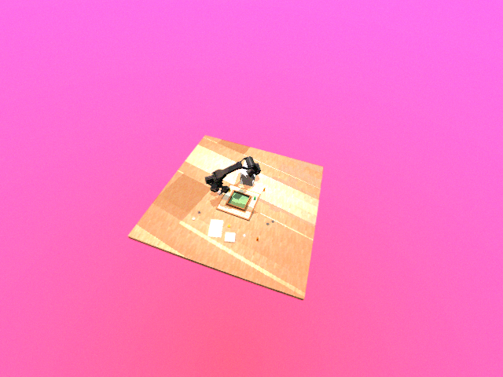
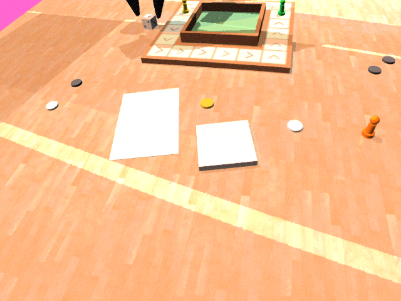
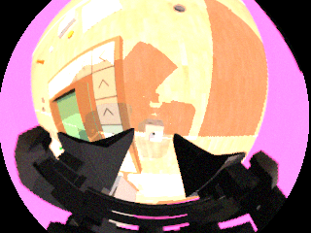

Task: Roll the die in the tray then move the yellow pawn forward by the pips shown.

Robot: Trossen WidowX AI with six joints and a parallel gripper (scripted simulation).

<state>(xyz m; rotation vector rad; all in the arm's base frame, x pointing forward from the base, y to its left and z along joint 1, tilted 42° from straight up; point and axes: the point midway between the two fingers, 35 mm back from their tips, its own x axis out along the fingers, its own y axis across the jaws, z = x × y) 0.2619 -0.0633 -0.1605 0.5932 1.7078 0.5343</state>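
The white die is 1 cm below my gripper tip. The rest, counted from my gripper tip: green tray floor (19 cm to the left, 2 cm below); then green pawn (8 cm behind, 29 cm to the left); then yellow pawn (6 cm behind, 7 cm to the left).
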